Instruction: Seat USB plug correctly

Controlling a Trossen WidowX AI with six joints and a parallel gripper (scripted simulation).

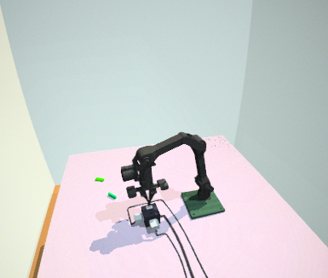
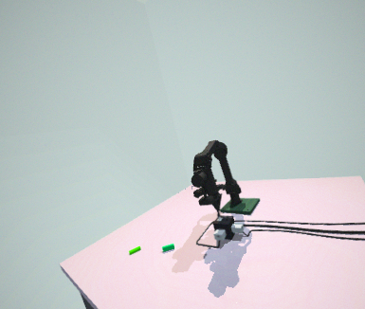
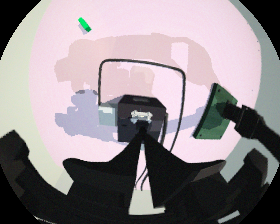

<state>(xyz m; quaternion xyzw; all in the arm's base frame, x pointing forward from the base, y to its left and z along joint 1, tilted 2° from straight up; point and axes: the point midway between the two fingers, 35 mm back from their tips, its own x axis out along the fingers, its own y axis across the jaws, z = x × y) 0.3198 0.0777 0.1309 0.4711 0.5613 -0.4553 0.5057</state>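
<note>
Right now my gripper tip is 2 cm above the USB plug. From my gripper tip the other things lie so: USB socket 5 cm below.
</note>
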